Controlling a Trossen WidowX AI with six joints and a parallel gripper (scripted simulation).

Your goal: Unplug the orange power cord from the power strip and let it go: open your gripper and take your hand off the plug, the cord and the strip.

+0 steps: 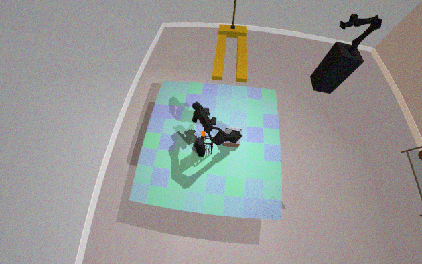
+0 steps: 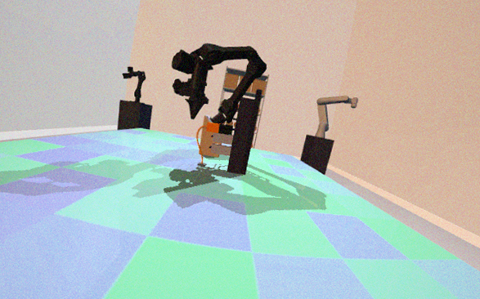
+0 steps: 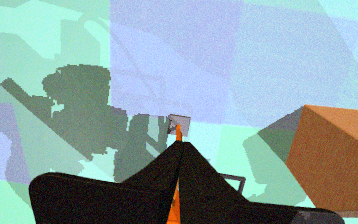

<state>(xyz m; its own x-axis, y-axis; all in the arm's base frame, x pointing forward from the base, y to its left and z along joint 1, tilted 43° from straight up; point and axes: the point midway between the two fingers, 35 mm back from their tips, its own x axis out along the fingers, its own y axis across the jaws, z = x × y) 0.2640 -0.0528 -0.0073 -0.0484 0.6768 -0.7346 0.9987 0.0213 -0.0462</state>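
Right now the orange plug is 10 cm to the left of my gripper tip and 1 cm below it.
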